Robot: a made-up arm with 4 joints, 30 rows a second.
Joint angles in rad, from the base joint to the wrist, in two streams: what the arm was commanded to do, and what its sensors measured. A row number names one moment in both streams.
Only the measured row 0 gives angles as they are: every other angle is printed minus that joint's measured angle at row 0.
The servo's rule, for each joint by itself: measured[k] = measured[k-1] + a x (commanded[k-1-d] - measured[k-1]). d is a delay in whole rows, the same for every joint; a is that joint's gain. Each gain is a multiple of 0.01, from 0.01 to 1. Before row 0 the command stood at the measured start. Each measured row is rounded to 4 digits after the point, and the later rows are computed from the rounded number. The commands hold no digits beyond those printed.
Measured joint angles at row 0: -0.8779, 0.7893, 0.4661, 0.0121
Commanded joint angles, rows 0 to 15: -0.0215, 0.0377, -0.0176, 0.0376; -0.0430, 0.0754, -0.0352, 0.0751; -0.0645, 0.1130, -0.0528, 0.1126; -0.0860, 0.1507, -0.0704, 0.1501; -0.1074, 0.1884, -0.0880, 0.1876; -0.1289, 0.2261, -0.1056, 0.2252; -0.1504, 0.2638, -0.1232, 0.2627; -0.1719, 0.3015, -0.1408, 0.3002; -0.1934, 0.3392, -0.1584, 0.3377; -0.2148, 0.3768, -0.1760, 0.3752; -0.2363, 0.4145, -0.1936, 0.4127; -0.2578, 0.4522, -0.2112, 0.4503; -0.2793, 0.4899, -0.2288, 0.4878; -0.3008, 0.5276, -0.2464, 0.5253; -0.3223, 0.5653, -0.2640, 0.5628; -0.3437, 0.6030, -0.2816, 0.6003
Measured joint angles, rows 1 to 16: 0.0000, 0.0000, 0.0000, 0.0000; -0.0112, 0.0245, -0.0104, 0.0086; -0.0277, 0.0576, -0.0250, 0.0239; -0.0468, 0.0936, -0.0414, 0.0443; -0.0672, 0.1307, -0.0585, 0.0686; -0.0881, 0.1682, -0.0759, 0.0960; -0.1093, 0.2058, -0.0934, 0.1257; -0.1307, 0.2435, -0.1110, 0.1572; -0.1521, 0.2812, -0.1286, 0.1901; -0.1736, 0.3189, -0.1462, 0.2240; -0.1950, 0.3565, -0.1638, 0.2588; -0.2165, 0.3942, -0.1814, 0.2942; -0.2380, 0.4319, -0.1990, 0.3301; -0.2595, 0.4696, -0.2166, 0.3664; -0.2810, 0.5073, -0.2342, 0.4029; -0.3025, 0.5450, -0.2518, 0.4397
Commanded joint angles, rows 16 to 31: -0.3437, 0.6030, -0.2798, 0.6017; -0.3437, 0.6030, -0.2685, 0.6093; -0.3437, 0.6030, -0.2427, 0.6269; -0.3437, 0.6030, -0.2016, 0.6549; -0.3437, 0.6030, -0.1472, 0.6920; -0.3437, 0.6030, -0.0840, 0.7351; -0.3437, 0.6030, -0.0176, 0.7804; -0.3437, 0.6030, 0.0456, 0.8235; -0.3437, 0.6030, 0.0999, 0.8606; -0.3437, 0.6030, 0.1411, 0.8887; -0.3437, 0.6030, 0.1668, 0.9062; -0.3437, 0.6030, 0.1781, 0.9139; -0.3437, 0.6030, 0.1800, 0.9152; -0.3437, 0.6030, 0.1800, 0.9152; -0.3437, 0.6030, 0.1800, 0.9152; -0.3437, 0.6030, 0.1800, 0.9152
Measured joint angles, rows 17 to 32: -0.3239, 0.5827, -0.2694, 0.4766; -0.3342, 0.5959, -0.2755, 0.5054; -0.3391, 0.6005, -0.2714, 0.5293; -0.3415, 0.6021, -0.2545, 0.5517; -0.3426, 0.6027, -0.2233, 0.5754; -0.3432, 0.6029, -0.1784, 0.6022; -0.3435, 0.6030, -0.1227, 0.6328; -0.3436, 0.6030, -0.0607, 0.6667; -0.3437, 0.6030, 0.0020, 0.7028; -0.3437, 0.6030, 0.0598, 0.7391; -0.3437, 0.6030, 0.1078, 0.7735; -0.3437, 0.6030, 0.1426, 0.8040; -0.3437, 0.6030, 0.1635, 0.8293; -0.3437, 0.6030, 0.1732, 0.8491; -0.3437, 0.6030, 0.1772, 0.8643; -0.3437, 0.6030, 0.1789, 0.8760
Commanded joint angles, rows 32 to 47: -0.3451, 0.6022, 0.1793, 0.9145; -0.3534, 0.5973, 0.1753, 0.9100; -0.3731, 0.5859, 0.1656, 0.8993; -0.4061, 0.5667, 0.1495, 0.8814; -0.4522, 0.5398, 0.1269, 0.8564; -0.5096, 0.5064, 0.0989, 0.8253; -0.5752, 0.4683, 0.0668, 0.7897; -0.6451, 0.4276, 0.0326, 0.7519; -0.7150, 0.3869, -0.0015, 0.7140; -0.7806, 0.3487, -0.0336, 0.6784; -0.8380, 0.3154, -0.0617, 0.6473; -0.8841, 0.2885, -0.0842, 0.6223; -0.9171, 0.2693, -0.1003, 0.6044; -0.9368, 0.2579, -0.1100, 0.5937; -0.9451, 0.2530, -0.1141, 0.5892; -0.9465, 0.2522, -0.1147, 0.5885
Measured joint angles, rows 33 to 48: -0.3437, 0.6030, 0.1795, 0.8850; -0.3444, 0.6025, 0.1794, 0.8918; -0.3491, 0.5991, 0.1770, 0.8960; -0.3616, 0.5905, 0.1703, 0.8968; -0.3847, 0.5750, 0.1580, 0.8933; -0.4198, 0.5521, 0.1397, 0.8848; -0.4665, 0.5224, 0.1156, 0.8711; -0.5230, 0.4872, 0.0868, 0.8524; -0.5865, 0.4485, 0.0548, 0.8293; -0.6533, 0.4085, 0.0216, 0.8028; -0.7195, 0.3696, -0.0110, 0.7742; -0.7811, 0.3344, -0.0409, 0.7450; -0.8347, 0.3046, -0.0664, 0.7168; -0.8775, 0.2817, -0.0864, 0.6909; -0.9083, 0.2662, -0.1003, 0.6685; -0.9274, 0.2576, -0.1084, 0.6503
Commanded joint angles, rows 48 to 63: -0.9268, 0.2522, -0.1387, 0.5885; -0.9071, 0.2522, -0.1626, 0.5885; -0.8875, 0.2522, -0.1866, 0.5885; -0.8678, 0.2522, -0.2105, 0.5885; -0.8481, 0.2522, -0.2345, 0.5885; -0.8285, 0.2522, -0.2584, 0.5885; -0.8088, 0.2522, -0.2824, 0.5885; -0.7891, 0.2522, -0.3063, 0.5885; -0.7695, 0.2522, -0.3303, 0.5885; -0.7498, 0.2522, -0.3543, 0.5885; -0.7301, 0.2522, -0.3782, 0.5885; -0.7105, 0.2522, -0.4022, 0.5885; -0.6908, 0.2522, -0.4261, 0.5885; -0.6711, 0.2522, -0.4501, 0.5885; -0.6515, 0.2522, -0.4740, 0.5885; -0.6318, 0.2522, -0.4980, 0.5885
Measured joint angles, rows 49 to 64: -0.9373, 0.2541, -0.1121, 0.6361; -0.9318, 0.2529, -0.1278, 0.6252; -0.9190, 0.2524, -0.1483, 0.6168; -0.9026, 0.2523, -0.1709, 0.6103; -0.8845, 0.2522, -0.1943, 0.6053; -0.8656, 0.2522, -0.2180, 0.6014; -0.8463, 0.2522, -0.2418, 0.5984; -0.8268, 0.2522, -0.2658, 0.5961; -0.8072, 0.2522, -0.2897, 0.5944; -0.7876, 0.2522, -0.3137, 0.5930; -0.7679, 0.2522, -0.3377, 0.5920; -0.7482, 0.2522, -0.3616, 0.5912; -0.7286, 0.2522, -0.3856, 0.5906; -0.7089, 0.2522, -0.4095, 0.5901; -0.6892, 0.2522, -0.4335, 0.5897; -0.6696, 0.2522, -0.4574, 0.5894
